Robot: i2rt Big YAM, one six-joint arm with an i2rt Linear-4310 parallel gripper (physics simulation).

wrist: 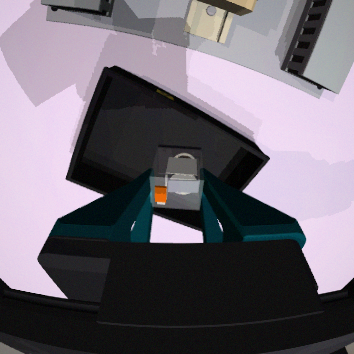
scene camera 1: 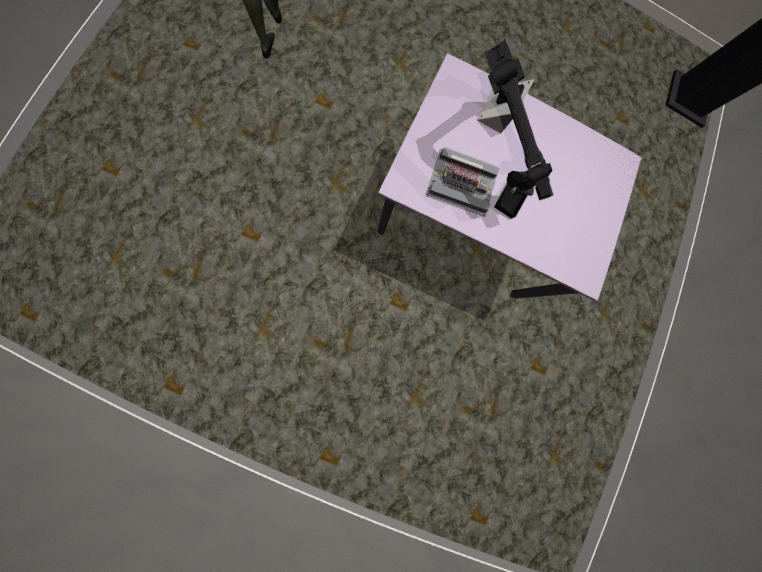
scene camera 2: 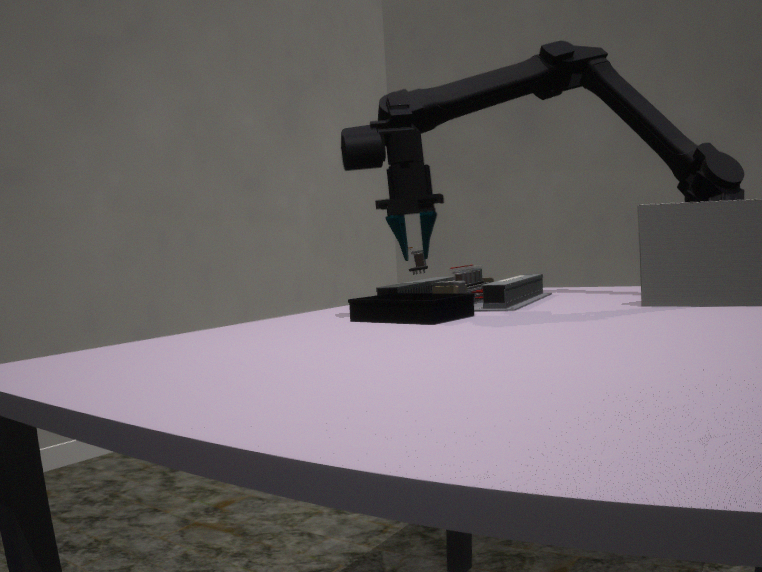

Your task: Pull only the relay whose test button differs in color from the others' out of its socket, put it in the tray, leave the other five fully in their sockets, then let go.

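Where they show: gripper, fingertip midpoint: (wrist: 176, 176) (scene camera 1: 514, 191) (scene camera 2: 416, 259); arm's base at its link origin: (scene camera 2: 721, 241).
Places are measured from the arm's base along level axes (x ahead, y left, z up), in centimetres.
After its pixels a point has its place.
A clear-cased relay with an orange test button (scene camera 2: 419, 258) @(x 45.9, y 20.1, z -0.7 cm) (wrist: 177, 180) @(x 47.2, y 18.6, z 1.1 cm) is held between the teal fingertips of my gripper (scene camera 2: 417, 257) @(x 46.7, y 19.6, z -0.9 cm) (wrist: 176, 176) @(x 46.7, y 19.6, z -0.9 cm), which is shut on it. In scene camera 2 the relay tilts slightly, pins down, above the black tray (scene camera 2: 411, 309) @(x 43.0, y 28.6, z -7.8 cm) and apart from it. In the wrist view it hangs over the near part of the tray (wrist: 86, 127) @(x 53.9, y 21.0, z -6.5 cm). The tray (scene camera 1: 510, 205) @(x 48.9, y 23.6, z -9.7 cm) stands beside the relay panel in scene camera 1. The remaining relays (scene camera 1: 462, 179) (scene camera 2: 469, 274) sit in a row on the panel; their buttons are too small to tell.
The panel (scene camera 1: 486, 213) @(x 58.7, y 13.6, z -9.6 cm) (wrist: 260, 70) @(x 41.2, y 11.5, z -9.7 cm) has grey wire ducts (scene camera 1: 460, 195) (scene camera 2: 513, 291) along both sides. A tan end block (wrist: 235, 5) @(x 46.5, y 8.5, z -6.4 cm) sits on its rail. The arm's mounting stand (scene camera 1: 521, 95) @(x 2.0, y 4.0, z 4.8 cm) (scene camera 2: 695, 252) @(x 4.1, y 5.7, z -1.5 cm) is at the table's back edge. A person's legs (scene camera 1: 257, 27) show on the floor beyond the table.
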